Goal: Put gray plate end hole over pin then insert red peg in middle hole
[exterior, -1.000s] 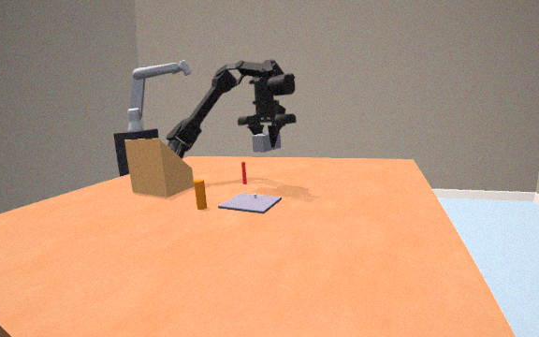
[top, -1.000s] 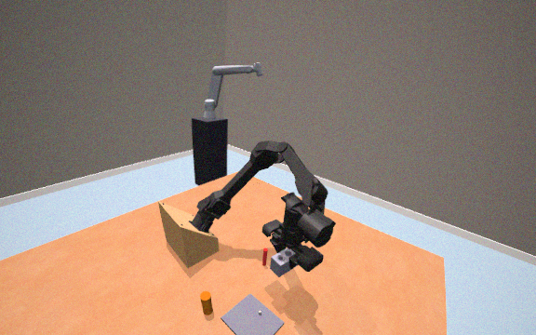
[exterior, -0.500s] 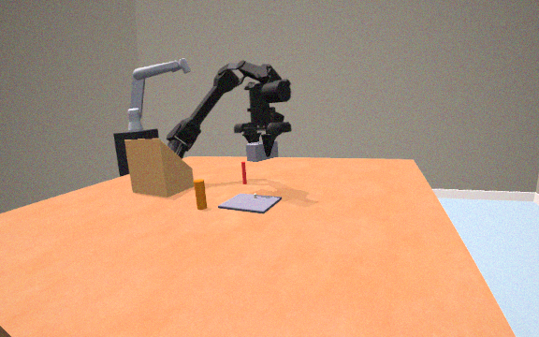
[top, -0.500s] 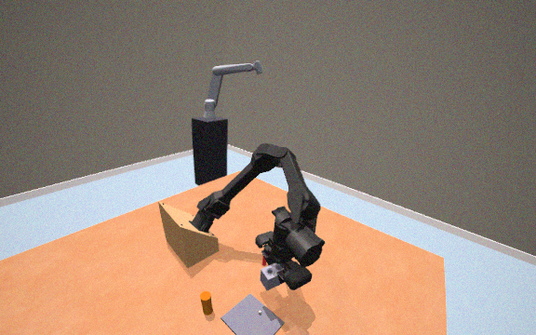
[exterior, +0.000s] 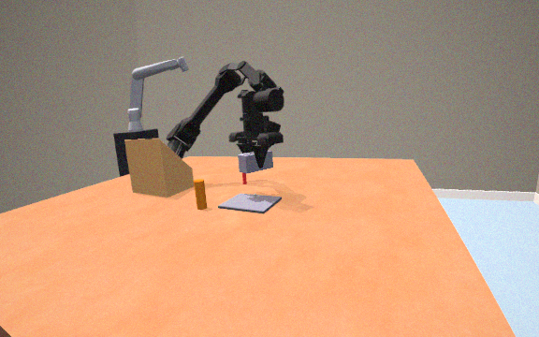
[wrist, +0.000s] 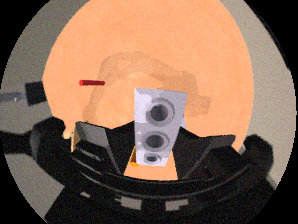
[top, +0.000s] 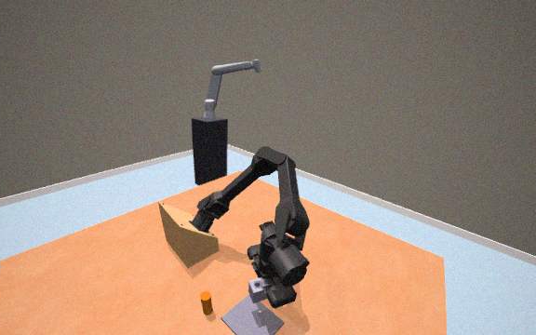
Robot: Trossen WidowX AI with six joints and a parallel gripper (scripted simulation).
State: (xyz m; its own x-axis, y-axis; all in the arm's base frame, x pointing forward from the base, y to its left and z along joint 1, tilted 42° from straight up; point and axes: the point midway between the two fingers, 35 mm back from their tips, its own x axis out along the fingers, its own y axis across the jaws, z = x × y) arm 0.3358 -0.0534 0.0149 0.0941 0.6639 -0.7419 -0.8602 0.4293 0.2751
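Right now the gray base is 40 mm to the right of my gripper tip and 80 mm below it. From my gripper tip the other things lie so: orange cylinder (120 mm behind, 120 mm to the right, 50 mm below); red peg (110 mm behind, 140 mm to the left, 50 mm below); gray plate (30 mm above).
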